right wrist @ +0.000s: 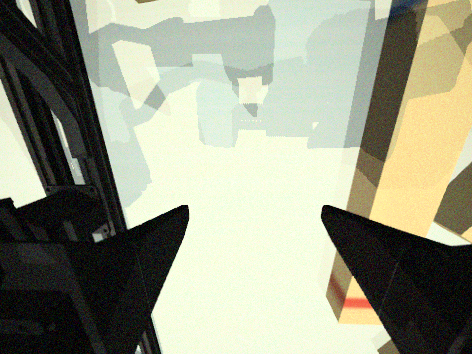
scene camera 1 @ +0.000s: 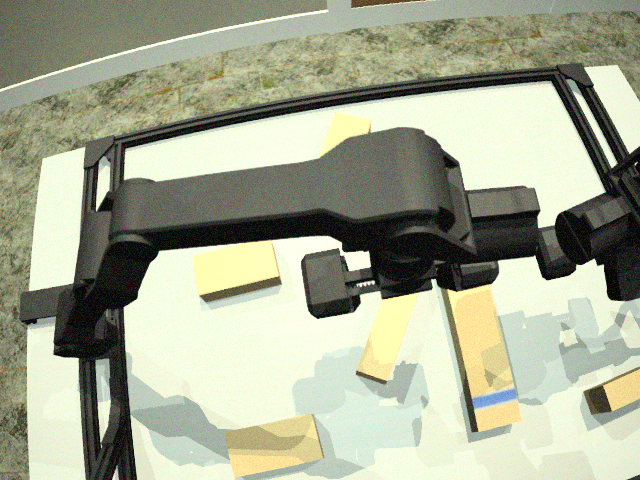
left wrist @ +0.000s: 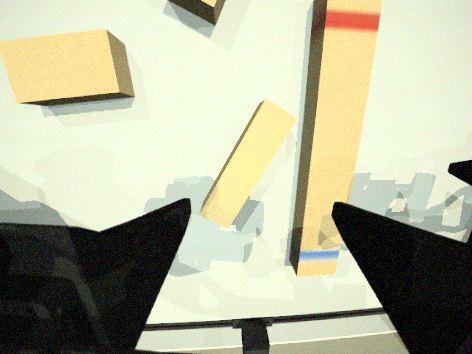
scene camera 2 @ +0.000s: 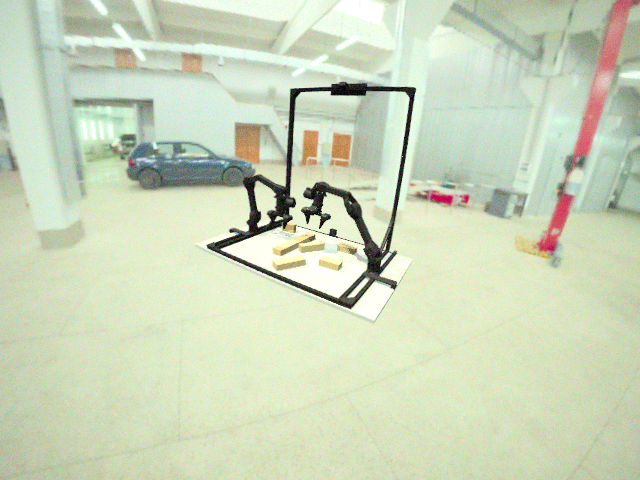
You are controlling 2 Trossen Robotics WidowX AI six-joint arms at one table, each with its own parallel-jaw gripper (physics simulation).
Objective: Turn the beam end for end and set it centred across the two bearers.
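Places are measured from the left arm's base along level axes (x back, y right, z up), in millimetres.
Pixels of known places: left gripper, fingertip midpoint: (left wrist: pixel 261 206) (scene camera 2: pixel 313 226); right gripper, fingertip midpoint: (right wrist: pixel 254 211) (scene camera 1: pixel 576 264) (scene camera 2: pixel 278 227); left arm's base at its link origin: (scene camera 1: pixel 98 339) (scene camera 2: pixel 373 270); right arm's base at its link origin: (right wrist: pixel 80 209) (scene camera 2: pixel 253 231).
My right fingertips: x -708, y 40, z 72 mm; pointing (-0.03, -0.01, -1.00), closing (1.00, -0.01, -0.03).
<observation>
For each thing: its top centre in the pictures, then the offset to it from my right fingertips.
- long beam at its top centre: (right wrist: pixel 411 189) (scene camera 1: pixel 470 293) (left wrist: pixel 334 156) (scene camera 2: pixel 295 240) dx +151, dy -6, dz -53 mm
- slanted block at its top centre: (left wrist: pixel 245 169) (scene camera 1: pixel 392 318) (scene camera 2: pixel 312 243) dx +269, dy +7, dz -47 mm
- more block at its top centre: (scene camera 1: pixel 637 385) (scene camera 2: pixel 289 223) dx -53, dy +187, dz -28 mm
The long beam (scene camera 1: pixel 478 341) (scene camera 2: pixel 293 244) (left wrist: pixel 332 120) (right wrist: pixel 420 165) lies flat on the table; its blue band faces the bottom in scene camera 1, and its red band is at the top of the left wrist view. Two wide blocks, seemingly the bearers, lie apart: one block (scene camera 1: pixel 235 266) (scene camera 2: pixel 330 263) (left wrist: pixel 62 67) and another (scene camera 1: pixel 273 446) (scene camera 2: pixel 346 248). My left gripper (scene camera 1: pixel 398 281) (scene camera 2: pixel 315 224) (left wrist: pixel 261 206) is open and empty above the beam and a slanted block. My right gripper (scene camera 2: pixel 279 223) (right wrist: pixel 254 211) is open and empty, high beside the beam. The left arm hides the beam's red end in scene camera 1.
The slanted block (scene camera 1: pixel 386 338) (scene camera 2: pixel 311 246) (left wrist: pixel 250 162) lies close beside the beam. Another block (scene camera 1: pixel 343 131) (scene camera 2: pixel 288 262) lies near the black frame bar (scene camera 1: pixel 289 107). One more block (scene camera 1: pixel 622 392) (scene camera 2: pixel 290 227) lies at the right in scene camera 1.
</observation>
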